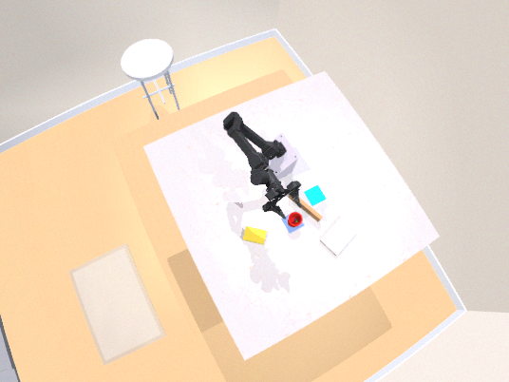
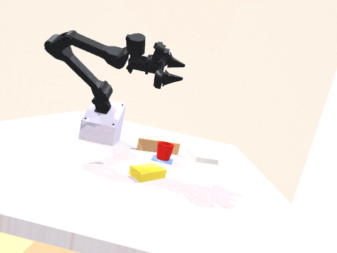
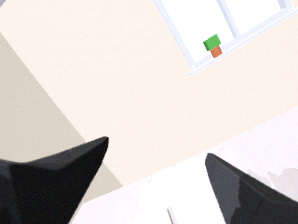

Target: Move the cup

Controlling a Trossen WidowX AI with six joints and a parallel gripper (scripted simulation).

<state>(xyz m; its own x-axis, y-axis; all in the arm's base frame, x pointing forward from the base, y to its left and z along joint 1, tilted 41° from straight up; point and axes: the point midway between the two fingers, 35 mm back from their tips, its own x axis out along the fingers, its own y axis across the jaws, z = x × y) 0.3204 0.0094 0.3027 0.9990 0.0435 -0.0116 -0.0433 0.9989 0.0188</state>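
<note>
Right now my gripper tip is 35 cm above the red cup, 8 cm to the right of it and 1 cm past it. Round my gripper tip: light blue pad: 40 cm below, 9 cm to the left, 1 cm behind; then cyan pad: 40 cm below, 28 cm to the left, 8 cm behind; then tan wooden block: 37 cm below, 18 cm to the left, 5 cm behind.
</note>
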